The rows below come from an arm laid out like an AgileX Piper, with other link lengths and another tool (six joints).
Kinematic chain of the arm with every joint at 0, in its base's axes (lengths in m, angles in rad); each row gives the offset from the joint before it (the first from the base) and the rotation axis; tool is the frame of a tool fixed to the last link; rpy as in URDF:
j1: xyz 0 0 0.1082 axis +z
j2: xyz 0 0 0 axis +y
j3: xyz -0.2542 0 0.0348 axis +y
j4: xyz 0.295 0 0.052 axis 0.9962 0 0.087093
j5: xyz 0 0 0 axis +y
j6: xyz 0.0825 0 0.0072 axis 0.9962 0 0.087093
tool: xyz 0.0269 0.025 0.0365 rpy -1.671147 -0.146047 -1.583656
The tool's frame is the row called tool.
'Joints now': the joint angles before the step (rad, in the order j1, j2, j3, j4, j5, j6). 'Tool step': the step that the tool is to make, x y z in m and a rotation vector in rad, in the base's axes. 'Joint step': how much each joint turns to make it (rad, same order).
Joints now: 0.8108, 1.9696, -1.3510, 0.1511, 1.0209, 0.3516
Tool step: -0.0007, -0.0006, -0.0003, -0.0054, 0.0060, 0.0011
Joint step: -0.0001, -0.0001, 0.0000, 0.0000, 0.0082, -0.0001
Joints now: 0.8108, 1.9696, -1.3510, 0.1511, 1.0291, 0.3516
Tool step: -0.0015, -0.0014, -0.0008, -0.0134, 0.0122, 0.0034
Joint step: 0.0001, 0.0002, -0.0001, -0.0021, 0.0183, 0.0001
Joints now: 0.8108, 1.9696, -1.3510, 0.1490, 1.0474, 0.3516
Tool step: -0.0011, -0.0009, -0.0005, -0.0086, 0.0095, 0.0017
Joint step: 0.0000, 0.0002, -0.0002, 0.0000, 0.0130, 0.0000
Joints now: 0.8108, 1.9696, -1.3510, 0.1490, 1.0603, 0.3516
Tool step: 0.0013, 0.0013, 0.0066, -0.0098, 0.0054, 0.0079
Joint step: -0.0001, -0.0001, -0.0259, -0.0064, 0.0372, -0.0001
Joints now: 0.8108, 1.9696, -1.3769, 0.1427, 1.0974, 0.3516
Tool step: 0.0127, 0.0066, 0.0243, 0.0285, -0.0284, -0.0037
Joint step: -0.0106, 0.0000, -0.0816, -0.0038, 0.0417, 0.0000
